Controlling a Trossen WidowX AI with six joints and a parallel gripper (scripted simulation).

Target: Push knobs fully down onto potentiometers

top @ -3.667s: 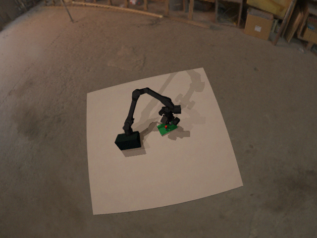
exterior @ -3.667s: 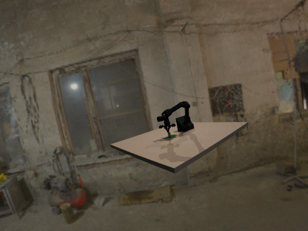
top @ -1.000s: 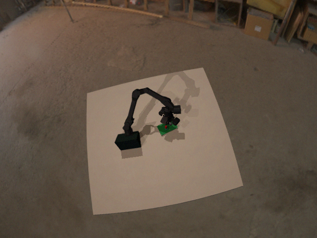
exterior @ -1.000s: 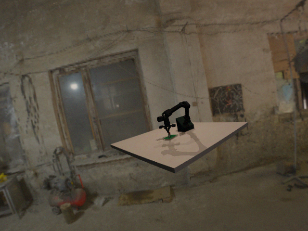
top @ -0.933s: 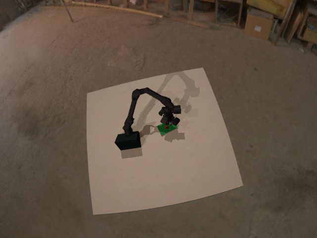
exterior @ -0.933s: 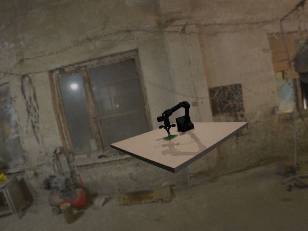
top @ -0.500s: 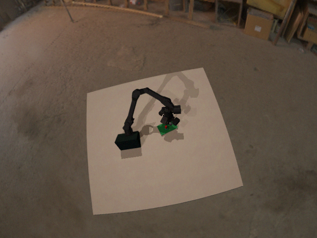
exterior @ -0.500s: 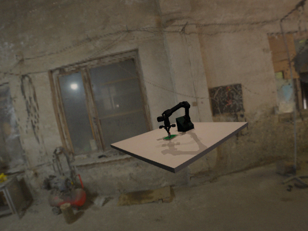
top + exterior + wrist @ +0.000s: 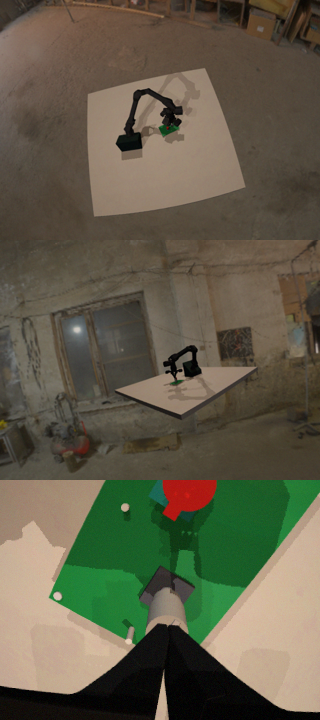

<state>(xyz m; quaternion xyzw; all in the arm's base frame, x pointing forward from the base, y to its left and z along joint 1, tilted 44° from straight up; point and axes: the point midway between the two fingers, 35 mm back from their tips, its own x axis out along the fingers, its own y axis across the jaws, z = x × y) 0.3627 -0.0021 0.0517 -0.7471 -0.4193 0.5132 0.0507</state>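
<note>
The grey knob is 10 mm below my gripper tip. The rest, counted from my gripper tip: red knob: 50 mm behind, 30 mm to the right, 10 mm below.
</note>
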